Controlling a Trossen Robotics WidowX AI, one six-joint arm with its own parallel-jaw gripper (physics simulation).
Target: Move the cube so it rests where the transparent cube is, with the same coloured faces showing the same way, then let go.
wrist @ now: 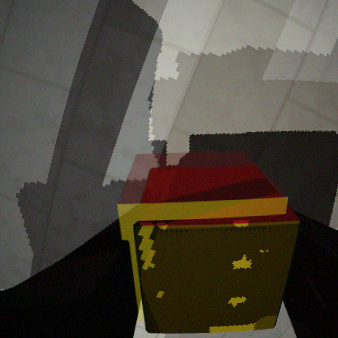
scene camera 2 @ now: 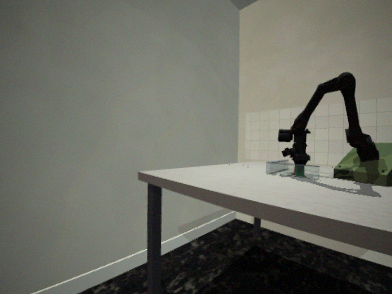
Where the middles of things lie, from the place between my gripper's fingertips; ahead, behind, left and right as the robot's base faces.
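The transparent cube (wrist: pixel 227 183) sits 1 cm above my hand. And there is the clear wall (wrist: pixel 51 51), which stands 2 cm above my hand, 1 cm ahead of it and 7 cm to the left of it.
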